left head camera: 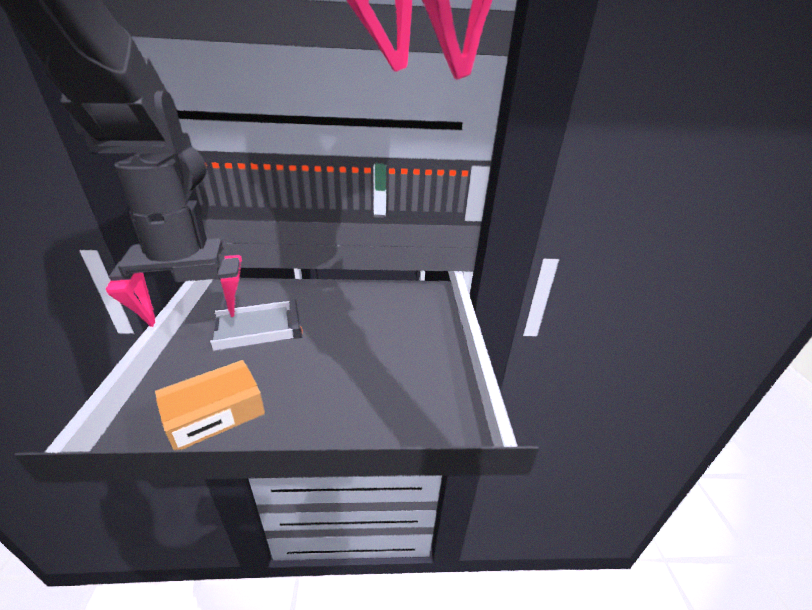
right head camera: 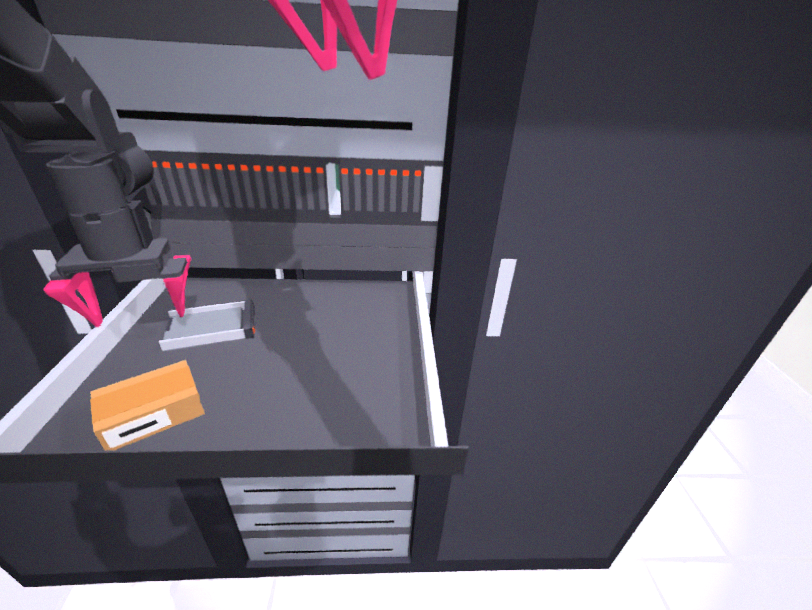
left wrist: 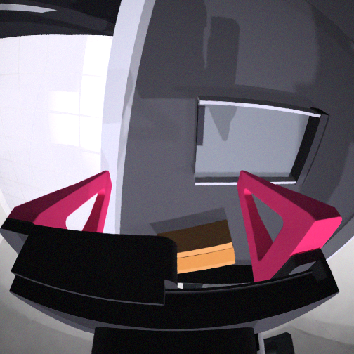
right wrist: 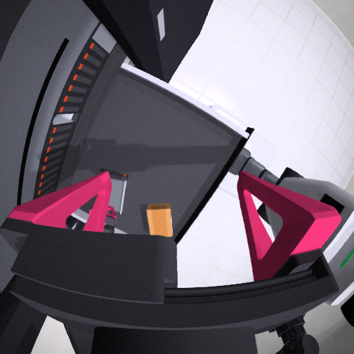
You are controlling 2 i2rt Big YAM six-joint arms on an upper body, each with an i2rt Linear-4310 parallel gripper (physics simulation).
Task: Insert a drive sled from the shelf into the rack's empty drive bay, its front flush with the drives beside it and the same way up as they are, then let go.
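Frame: origin at the left arm's base, x ahead, y left, z up, level; metres.
Where they show: left gripper, fingertip midpoint: [left head camera: 193, 319] [right head camera: 142, 319]; right gripper, fingertip midpoint: [left head camera: 428, 73] [right head camera: 351, 73].
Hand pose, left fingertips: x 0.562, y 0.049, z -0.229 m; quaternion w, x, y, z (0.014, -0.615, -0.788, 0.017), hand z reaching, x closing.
Note:
After its pixels a point has its place.
A drive sled [left head camera: 256, 325] {x 0.589, y -0.021, z -0.259 m} [right head camera: 208, 323] {x 0.594, y -0.019, z -0.259 m} [left wrist: 250, 140] [right wrist: 120, 189] lies flat on the pulled-out shelf [left head camera: 393, 367] {x 0.509, y -0.220, z -0.266 m} [right head camera: 354, 374] {x 0.496, y -0.238, z -0.266 m}. Its dark front with an orange tab points right in the head views. My left gripper [left head camera: 192, 320] {x 0.562, y 0.049, z -0.229 m} [right head camera: 139, 320] {x 0.562, y 0.049, z -0.229 m} [left wrist: 174, 177] is open and empty, low at the sled's rear end; one finger overlaps the sled's left part in the head views, the other is out by the shelf's left rail. My right gripper [left head camera: 431, 72] {x 0.524, y -0.244, z 0.074 m} [right head camera: 351, 72] {x 0.524, y -0.244, z 0.074 m} [right wrist: 173, 178] is open and empty, high before the rack. The empty bay [left head camera: 380, 196] [right head camera: 334, 196] [right wrist: 63, 119] shows as a pale, part-green gap among upright drives with orange tabs on top.
An orange box [left head camera: 210, 403] {x 0.417, y -0.024, z -0.232 m} [right head camera: 147, 403] {x 0.417, y -0.026, z -0.232 m} [left wrist: 206, 257] [right wrist: 160, 220] with a white label lies on the shelf, nearer its front edge than the sled. White rails [left head camera: 487, 367] {x 0.475, y -0.335, z -0.234 m} [right head camera: 430, 367] {x 0.475, y -0.334, z -0.234 m} edge the shelf's sides. Dark cabinet panels with pale handles [left head camera: 541, 297] {x 0.685, y -0.480, z -0.266 m} [right head camera: 501, 297] {x 0.685, y -0.479, z -0.266 m} flank the rack.

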